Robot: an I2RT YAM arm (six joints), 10 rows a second.
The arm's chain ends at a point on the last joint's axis. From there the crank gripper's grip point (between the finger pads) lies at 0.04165 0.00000 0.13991 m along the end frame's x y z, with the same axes.
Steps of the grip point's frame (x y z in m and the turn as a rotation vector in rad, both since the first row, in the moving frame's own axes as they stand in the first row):
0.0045, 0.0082, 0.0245, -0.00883, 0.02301, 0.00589
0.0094, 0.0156, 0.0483, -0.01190, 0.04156, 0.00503
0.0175, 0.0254, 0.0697, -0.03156, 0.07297, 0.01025
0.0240, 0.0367, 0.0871, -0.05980, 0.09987, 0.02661
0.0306, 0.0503, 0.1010, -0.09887, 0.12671, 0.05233
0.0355, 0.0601, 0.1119, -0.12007, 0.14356, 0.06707
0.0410, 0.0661, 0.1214, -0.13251, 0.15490, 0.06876
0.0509, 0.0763, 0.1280, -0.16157, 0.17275, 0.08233
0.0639, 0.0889, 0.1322, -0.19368, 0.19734, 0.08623
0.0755, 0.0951, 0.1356, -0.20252, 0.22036, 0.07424
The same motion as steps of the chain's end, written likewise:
0.0013, 0.0067, 0.0255, -0.00883, 0.02301, 0.00589
0.0036, 0.0137, 0.0502, -0.01190, 0.04156, 0.00503
0.0074, 0.0206, 0.0732, -0.03156, 0.07297, 0.01025
0.0104, 0.0272, 0.0922, -0.05980, 0.09987, 0.02661
0.0137, 0.0342, 0.1082, -0.09887, 0.12671, 0.05233
0.0166, 0.0403, 0.1204, -0.12007, 0.14356, 0.06707
0.0207, 0.0445, 0.1309, -0.13251, 0.15490, 0.06876
0.0287, 0.0501, 0.1393, -0.16157, 0.17275, 0.08233
0.0388, 0.0582, 0.1460, -0.19368, 0.19734, 0.08623
0.0473, 0.0640, 0.1512, -0.20252, 0.22036, 0.07424

